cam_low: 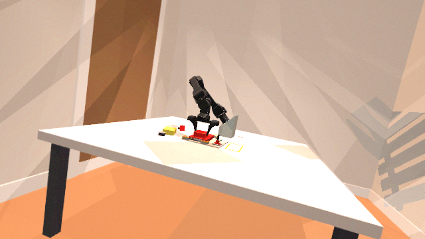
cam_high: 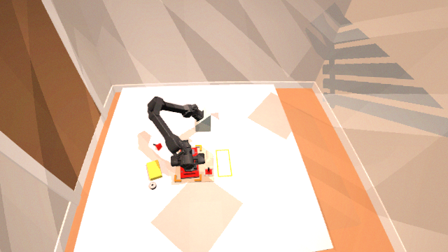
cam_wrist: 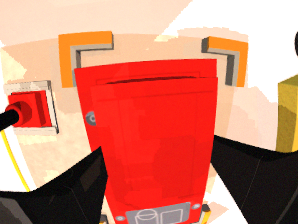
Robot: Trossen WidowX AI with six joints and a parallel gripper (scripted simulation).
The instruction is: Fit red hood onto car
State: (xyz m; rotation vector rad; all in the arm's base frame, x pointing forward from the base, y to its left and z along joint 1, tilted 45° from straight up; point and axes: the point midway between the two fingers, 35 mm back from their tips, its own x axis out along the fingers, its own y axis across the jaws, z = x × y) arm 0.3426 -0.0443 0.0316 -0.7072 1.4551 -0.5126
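Right now my gripper tip is 1 cm below the red hood. Round my gripper tip: yellow block: 1 cm ahead, 21 cm to the right, 2 cm below.
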